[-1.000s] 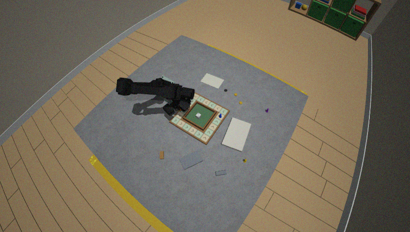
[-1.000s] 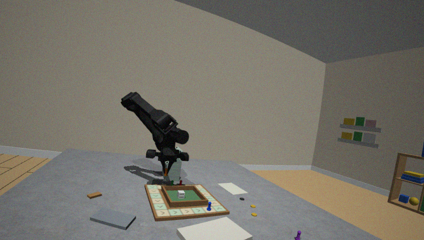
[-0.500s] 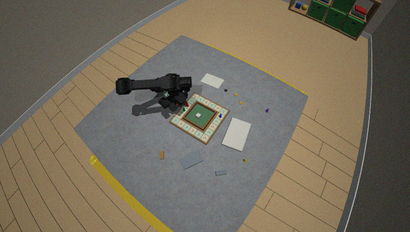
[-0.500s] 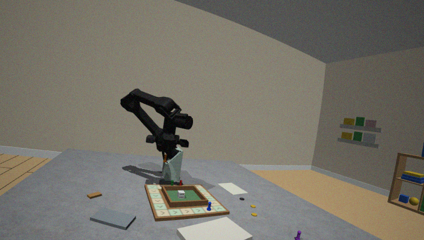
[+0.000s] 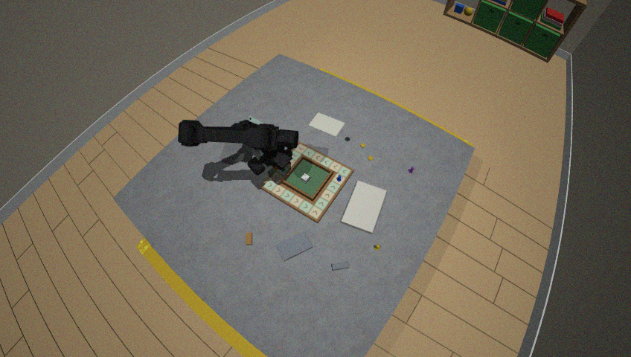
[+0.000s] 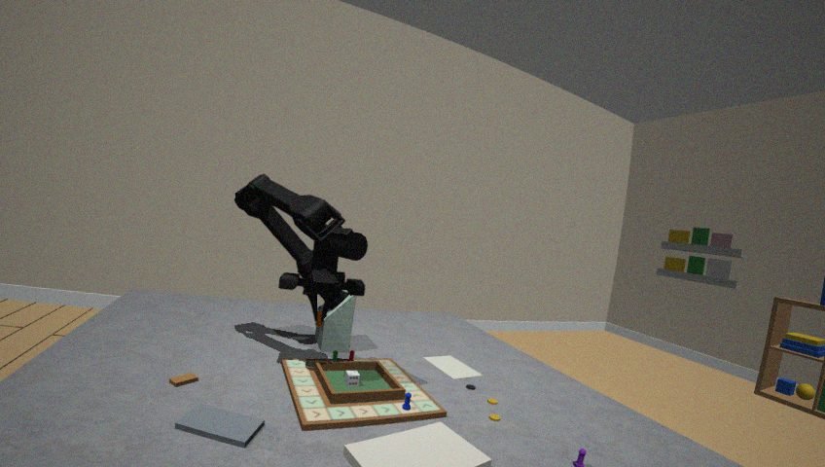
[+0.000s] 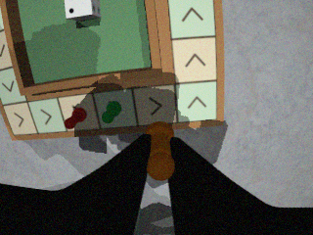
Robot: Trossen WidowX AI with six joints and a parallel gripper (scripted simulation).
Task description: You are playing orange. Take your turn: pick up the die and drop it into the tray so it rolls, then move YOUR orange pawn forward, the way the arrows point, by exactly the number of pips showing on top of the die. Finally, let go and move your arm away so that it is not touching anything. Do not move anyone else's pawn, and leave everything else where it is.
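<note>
My gripper tip is now 10 cm above the green pawn, 5 cm to the right of it and 1 cm past it. Also, from my gripper tip: orange pawn: 1 cm above; then red pawn: 10 cm to the left, 10 cm below, 1 cm behind; then white die: 10 cm below, 10 cm ahead, 6 cm to the left.
</note>
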